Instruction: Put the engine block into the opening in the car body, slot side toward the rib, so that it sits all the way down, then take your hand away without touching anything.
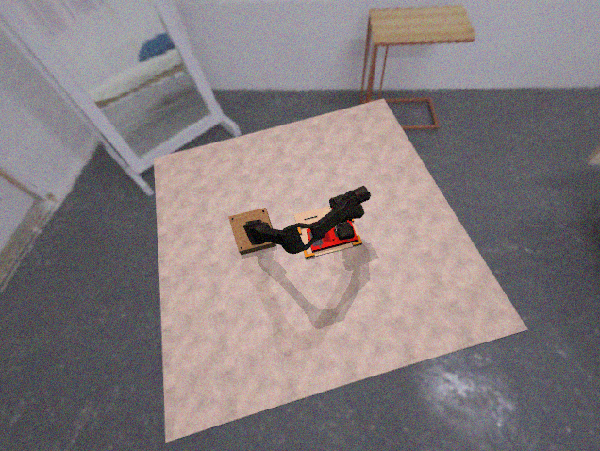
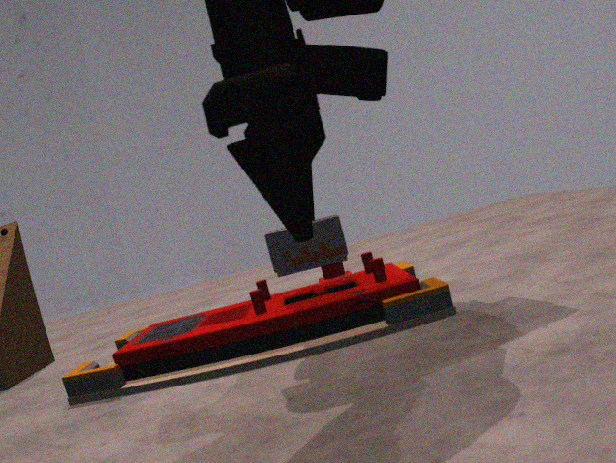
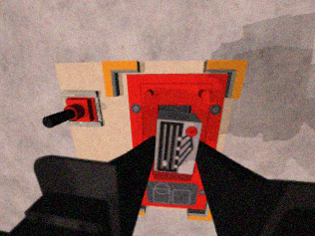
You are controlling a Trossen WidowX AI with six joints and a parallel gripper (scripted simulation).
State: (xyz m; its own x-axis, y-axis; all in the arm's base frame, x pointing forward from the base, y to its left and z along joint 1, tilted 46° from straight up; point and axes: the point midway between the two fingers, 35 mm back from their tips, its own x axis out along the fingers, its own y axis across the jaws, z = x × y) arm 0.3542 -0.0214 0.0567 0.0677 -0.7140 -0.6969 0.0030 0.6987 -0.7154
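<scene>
Now: gripper tip 1 cm above the grey engine block.
</scene>
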